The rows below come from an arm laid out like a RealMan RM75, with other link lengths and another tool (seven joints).
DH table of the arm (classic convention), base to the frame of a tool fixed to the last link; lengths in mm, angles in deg. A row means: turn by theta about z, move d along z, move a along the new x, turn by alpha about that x. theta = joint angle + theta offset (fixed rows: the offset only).
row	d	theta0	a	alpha
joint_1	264.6	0	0	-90
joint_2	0	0	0	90
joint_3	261.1	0	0	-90
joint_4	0	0	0	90
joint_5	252	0	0	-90
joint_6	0	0	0	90
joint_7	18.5	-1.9	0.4	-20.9
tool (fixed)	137.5	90	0	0
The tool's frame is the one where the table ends.
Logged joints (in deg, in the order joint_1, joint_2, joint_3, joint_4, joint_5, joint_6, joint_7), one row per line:
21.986, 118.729, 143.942, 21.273, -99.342, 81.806, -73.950
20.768, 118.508, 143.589, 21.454, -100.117, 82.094, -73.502
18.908, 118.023, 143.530, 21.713, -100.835, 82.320, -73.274
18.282, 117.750, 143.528, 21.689, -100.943, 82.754, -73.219
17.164, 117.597, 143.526, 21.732, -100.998, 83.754, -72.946
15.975, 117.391, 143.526, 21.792, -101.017, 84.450, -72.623
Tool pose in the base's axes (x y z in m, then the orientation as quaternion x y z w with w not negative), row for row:
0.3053, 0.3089, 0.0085, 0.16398, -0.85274, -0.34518, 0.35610
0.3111, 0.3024, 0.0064, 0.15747, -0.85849, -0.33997, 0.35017
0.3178, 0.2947, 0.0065, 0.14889, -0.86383, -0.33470, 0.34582
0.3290, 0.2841, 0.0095, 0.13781, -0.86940, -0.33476, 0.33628
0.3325, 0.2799, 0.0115, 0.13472, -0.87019, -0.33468, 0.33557
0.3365, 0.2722, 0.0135, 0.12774, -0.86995, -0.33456, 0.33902
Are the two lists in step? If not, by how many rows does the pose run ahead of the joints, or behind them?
The pose runs 1 row behind the joints: the pose in row i belongs to the joints in row i - 1.
